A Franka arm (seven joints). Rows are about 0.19 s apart.
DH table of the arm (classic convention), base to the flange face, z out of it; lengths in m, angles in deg. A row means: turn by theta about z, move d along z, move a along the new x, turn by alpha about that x. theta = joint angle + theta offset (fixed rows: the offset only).
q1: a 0, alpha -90, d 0.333, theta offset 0
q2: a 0, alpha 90, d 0, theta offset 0
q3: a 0.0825, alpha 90, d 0.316, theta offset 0
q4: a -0.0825, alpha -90, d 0, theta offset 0
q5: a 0, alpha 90, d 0.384, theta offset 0
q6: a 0.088, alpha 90, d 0, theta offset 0
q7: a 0, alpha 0, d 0.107, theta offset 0
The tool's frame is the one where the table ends.
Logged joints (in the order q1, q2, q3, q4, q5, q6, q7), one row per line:
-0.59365 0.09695 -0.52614 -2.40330 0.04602 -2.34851 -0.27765
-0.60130 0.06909 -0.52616 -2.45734 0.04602 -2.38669 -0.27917
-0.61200 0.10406 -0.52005 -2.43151 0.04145 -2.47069 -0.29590
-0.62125 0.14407 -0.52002 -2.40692 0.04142 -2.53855 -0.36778
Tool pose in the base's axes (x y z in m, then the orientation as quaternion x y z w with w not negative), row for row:
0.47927 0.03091 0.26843 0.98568 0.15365 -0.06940 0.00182
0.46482 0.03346 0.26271 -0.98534 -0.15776 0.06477 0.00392
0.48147 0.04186 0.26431 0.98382 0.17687 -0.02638 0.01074
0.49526 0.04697 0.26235 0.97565 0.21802 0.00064 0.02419
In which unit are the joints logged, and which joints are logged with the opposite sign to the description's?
The joints are logged in radians. Opposite sign: q1, q6.
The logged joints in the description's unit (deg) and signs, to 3 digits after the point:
34.014 5.555 -30.146 -137.699 2.637 134.560 -15.908
34.452 3.959 -30.147 -140.795 2.637 136.747 -15.995
35.065 5.962 -29.797 -139.315 2.375 141.560 -16.954
35.595 8.255 -29.795 -137.906 2.373 145.448 -21.072

